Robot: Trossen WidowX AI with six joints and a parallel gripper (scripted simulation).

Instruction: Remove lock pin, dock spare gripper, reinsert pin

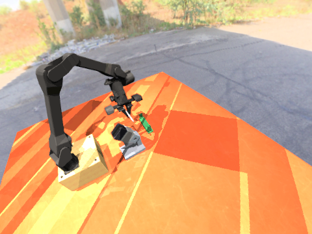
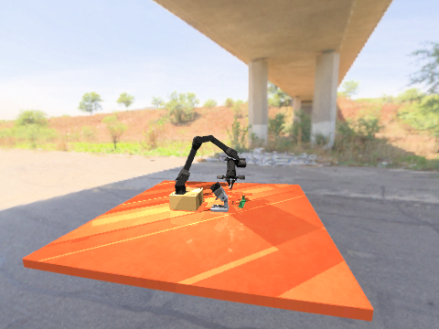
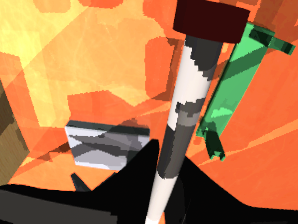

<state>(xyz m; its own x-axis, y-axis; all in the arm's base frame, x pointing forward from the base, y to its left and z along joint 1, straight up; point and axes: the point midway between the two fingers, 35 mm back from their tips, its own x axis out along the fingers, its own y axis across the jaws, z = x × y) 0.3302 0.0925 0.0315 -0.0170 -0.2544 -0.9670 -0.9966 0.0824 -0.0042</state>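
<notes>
Right now my gripper tip is 11 cm to the left of the mount, 5 cm past it and 4 cm above it. Round my gripper tip: green slanted bar: 8 cm ahead, 7 cm below, 1 cm to the right; spare gripper: 11 cm to the right, 7 cm behind, 2 cm above.
</notes>
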